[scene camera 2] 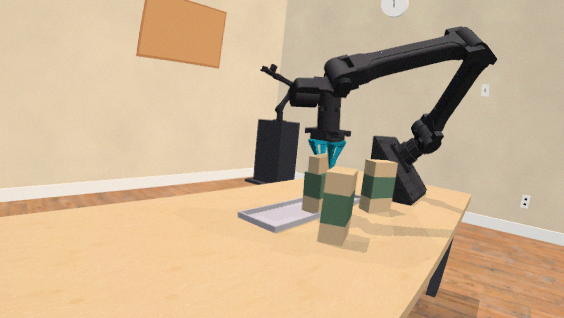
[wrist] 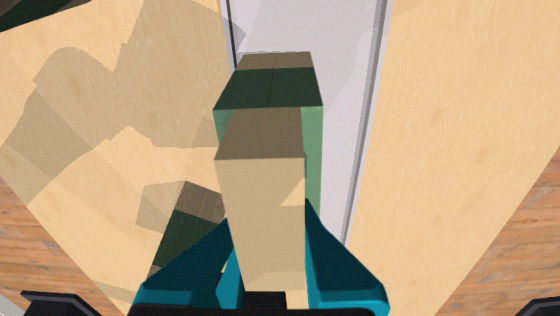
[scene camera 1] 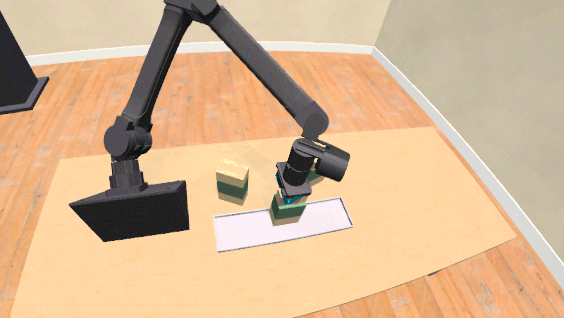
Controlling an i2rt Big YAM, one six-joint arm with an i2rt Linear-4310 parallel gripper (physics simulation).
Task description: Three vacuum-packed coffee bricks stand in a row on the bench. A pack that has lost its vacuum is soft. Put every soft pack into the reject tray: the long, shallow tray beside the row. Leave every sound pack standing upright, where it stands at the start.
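Places are measured from the arm's base along level axes (x ahead, y left, z up), in centimetres.
Where they show: gripper, fingertip midpoint: (scene camera 2: 325, 168) (wrist: 275, 207) (scene camera 1: 285, 199); arm's base at its link origin: (scene camera 2: 400, 158) (scene camera 1: 128, 191).
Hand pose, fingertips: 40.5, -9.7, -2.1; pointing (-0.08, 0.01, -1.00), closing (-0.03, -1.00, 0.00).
Note:
Each offset is from my fingertips to the top centre of the thing, as dx, dy, dz. Level surfaces: height alone.
My gripper (scene camera 1: 291, 199) (scene camera 2: 325, 156) (wrist: 275, 207) is shut on the top of a tan coffee pack with a green band {+1.4, -0.1, +3.7} (scene camera 1: 288, 211) (scene camera 2: 314, 185) (wrist: 260, 200). The pack's top is narrower than its band. It is upright, its base low over or on the floor of the shallow reject tray {+0.8, -2.1, -9.7} (scene camera 1: 240, 235) (scene camera 2: 270, 217) (wrist: 345, 100); contact is hard to tell. A second pack {-12.3, +11.0, +2.9} (scene camera 1: 232, 187) (scene camera 2: 378, 187) (wrist: 45, 11) stands upright near the arm's base. The third pack {+14.9, +11.8, +2.9} (scene camera 1: 315, 176) (scene camera 2: 337, 210) (wrist: 187, 232) stands upright, partly hidden behind the gripper in scene camera 1.
The arm's black base block (scene camera 1: 135, 215) (scene camera 2: 397, 167) stands at the left of the bench {dz -11.1} (scene camera 1: 150, 280) in scene camera 1. The second pack stands between this base and the third pack. A black pedestal (scene camera 1: 15, 75) (scene camera 2: 276, 150) stands off the bench.

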